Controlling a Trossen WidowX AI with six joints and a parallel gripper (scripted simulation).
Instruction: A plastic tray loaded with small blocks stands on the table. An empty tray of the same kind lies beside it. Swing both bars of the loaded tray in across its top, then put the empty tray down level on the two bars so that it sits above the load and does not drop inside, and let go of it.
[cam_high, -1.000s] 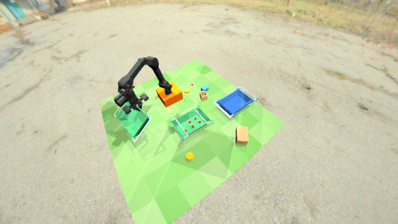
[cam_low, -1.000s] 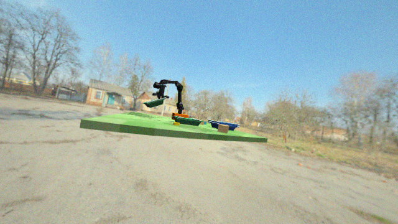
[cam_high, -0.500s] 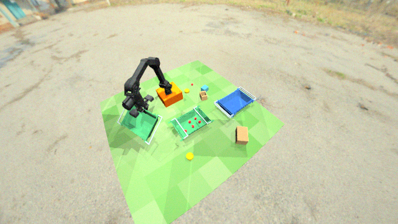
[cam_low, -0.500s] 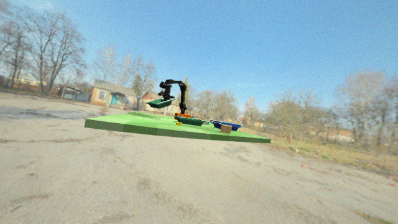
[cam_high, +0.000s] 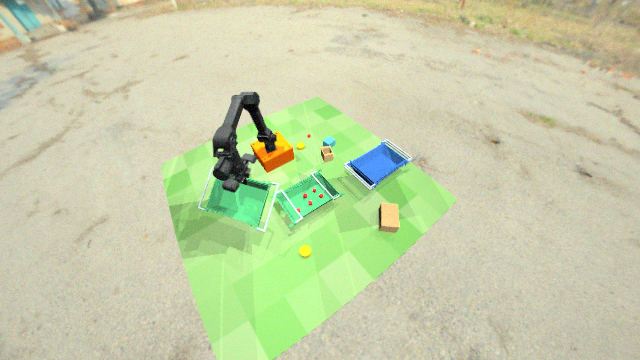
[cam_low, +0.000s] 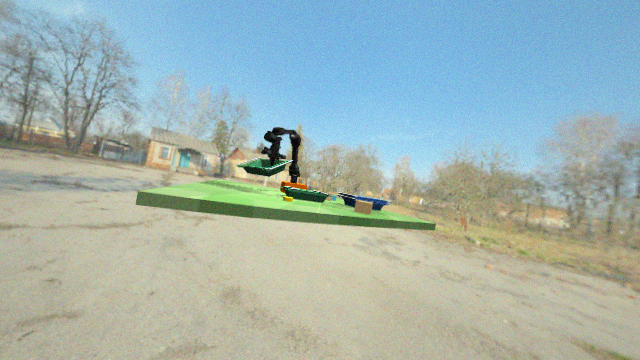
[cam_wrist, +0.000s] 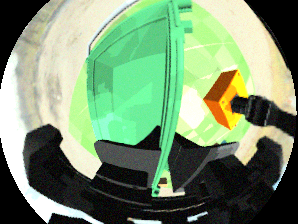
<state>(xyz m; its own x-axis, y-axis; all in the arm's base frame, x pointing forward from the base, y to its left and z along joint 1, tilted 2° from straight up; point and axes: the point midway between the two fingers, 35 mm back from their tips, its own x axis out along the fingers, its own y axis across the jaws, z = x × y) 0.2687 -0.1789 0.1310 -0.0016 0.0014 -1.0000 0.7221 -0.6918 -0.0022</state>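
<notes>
Now: the green tray 60 mm ahead of my gripper tip and 50 mm to the right of it. The rest, counted from my gripper tip: small box 470 mm to the left, 160 mm below, 140 mm behind; cyan cube 530 mm to the left, 230 mm behind, 160 mm below.
</notes>
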